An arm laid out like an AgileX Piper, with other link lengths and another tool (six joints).
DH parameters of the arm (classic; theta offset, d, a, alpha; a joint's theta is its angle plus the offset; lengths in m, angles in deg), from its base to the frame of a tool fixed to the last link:
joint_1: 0 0.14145 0 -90
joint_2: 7.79 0 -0.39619 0
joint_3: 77.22 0 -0.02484 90
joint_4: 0 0.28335 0 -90
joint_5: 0 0 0 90
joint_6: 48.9 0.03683 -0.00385 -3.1
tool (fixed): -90 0.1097 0 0
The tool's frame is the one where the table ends.
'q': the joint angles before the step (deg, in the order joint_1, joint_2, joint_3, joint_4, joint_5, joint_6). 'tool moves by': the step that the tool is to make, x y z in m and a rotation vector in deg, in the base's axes. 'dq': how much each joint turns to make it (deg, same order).
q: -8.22 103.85 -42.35 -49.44 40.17 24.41
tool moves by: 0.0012 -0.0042 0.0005 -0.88 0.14 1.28
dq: -0.42 0.10 0.00 -1.85 -0.21 -0.08
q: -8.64 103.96 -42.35 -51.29 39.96 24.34
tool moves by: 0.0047 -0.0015 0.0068 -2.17 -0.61 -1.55
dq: 0.74 0.01 -1.25 -1.07 2.55 2.41
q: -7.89 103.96 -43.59 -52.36 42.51 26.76
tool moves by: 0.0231 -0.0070 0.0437 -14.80 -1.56 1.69
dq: 4.00 -0.70 -4.61 -11.43 12.19 6.62
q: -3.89 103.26 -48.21 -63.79 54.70 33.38
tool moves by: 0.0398 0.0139 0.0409 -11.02 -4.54 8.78
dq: 4.48 -0.13 -4.46 -11.84 4.73 2.44
